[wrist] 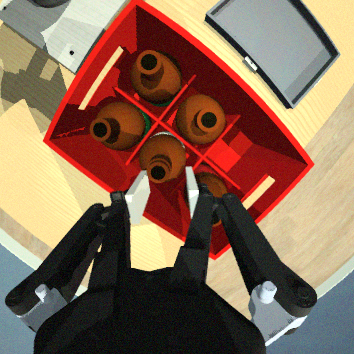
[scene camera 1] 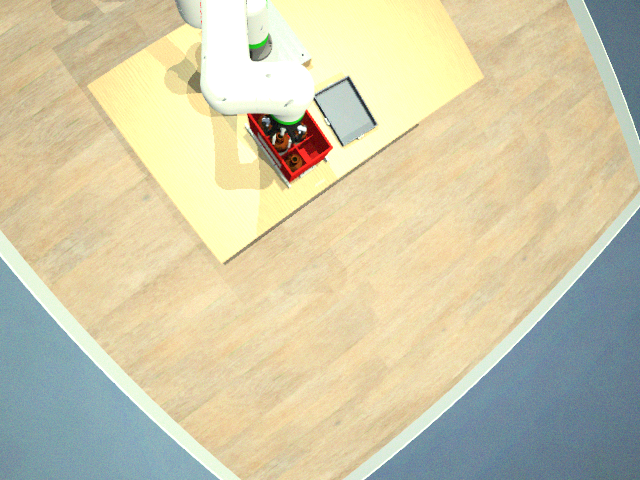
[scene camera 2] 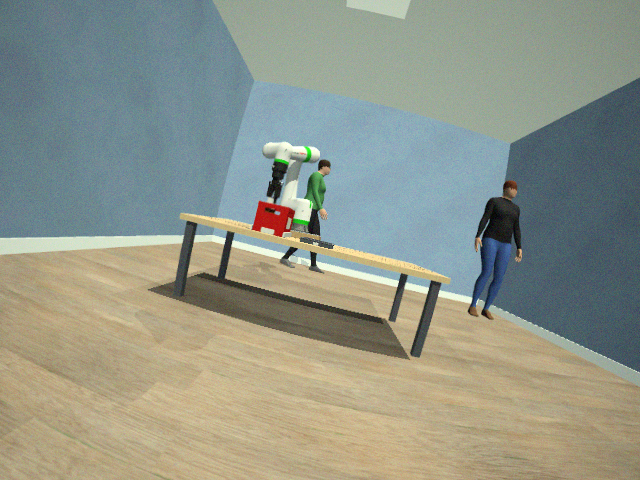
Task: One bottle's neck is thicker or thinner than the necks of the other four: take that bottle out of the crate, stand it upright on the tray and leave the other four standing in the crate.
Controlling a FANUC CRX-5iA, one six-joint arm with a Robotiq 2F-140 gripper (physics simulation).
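Frame: origin at the arm's base, x up, y ahead, z left, level; millimetres.
Seen in the pictures: gripper, between the fingertips: (wrist: pixel 166 179) (scene camera 1: pixel 281 142) (scene camera 2: pixel 269 208); arm's base, origin of its link: (scene camera 1: pixel 254 44) (scene camera 2: pixel 298 232).
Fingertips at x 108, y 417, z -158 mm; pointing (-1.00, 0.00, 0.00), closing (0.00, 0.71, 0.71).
Note:
Pixels of each thing's top centre, then the offset from my fingertips to it. "spot": a spot on its surface instead. Level surfaces: height alone.
- red crate, centre of its top: (wrist: pixel 183 148) (scene camera 1: pixel 290 129) (scene camera 2: pixel 278 206) dy -14, dx +27, dz +46 mm
- top bottle, centre of its top: (wrist: pixel 148 61) dy -99, dx +15, dz +93 mm
- left bottle, centre of its top: (wrist: pixel 99 129) (scene camera 1: pixel 266 117) dy -99, dx +15, dz +3 mm
- right bottle, centre of its top: (wrist: pixel 208 119) dy -12, dx +15, dz +87 mm
- middle bottle, centre of its top: (wrist: pixel 157 172) (scene camera 1: pixel 280 136) dy -17, dx +15, dz +5 mm
- grey tray, centre of its top: (wrist: pixel 283 30) (scene camera 1: pixel 346 109) (scene camera 2: pixel 318 240) dy +2, dx -122, dz +344 mm
- crate compartment, a spot on its surface: (wrist: pixel 225 152) spot: dy +84, dx -140, dz +79 mm
- wooden table, height of its surface: dx -148 mm
The red crate (scene camera 1: pixel 312 164) (scene camera 2: pixel 272 219) (wrist: pixel 270 140) holds five upright brown bottles. In the wrist view they are a top bottle (wrist: pixel 162 82), a left bottle (wrist: pixel 122 125), a right bottle (wrist: pixel 202 110), a middle bottle (wrist: pixel 164 150) and a bottle (wrist: pixel 212 185) partly hidden by the right finger. I cannot tell which neck differs. My gripper (scene camera 1: pixel 281 136) (scene camera 2: pixel 273 199) (wrist: pixel 166 179) is open over the crate, its fingers to either side of the middle bottle's neck, holding nothing. The grey tray (scene camera 1: pixel 345 109) (scene camera 2: pixel 316 242) (wrist: pixel 270 35) is beside the crate and bears no bottle.
One crate compartment (wrist: pixel 225 152) is without a bottle, beside the right bottle. The robot's base plate (scene camera 1: pixel 286 43) (wrist: pixel 82 37) lies behind the crate on the wooden table (scene camera 1: pixel 413 62) (scene camera 2: pixel 372 259). Two people, one in green (scene camera 2: pixel 316 188) and one in black (scene camera 2: pixel 501 219), are beyond the table.

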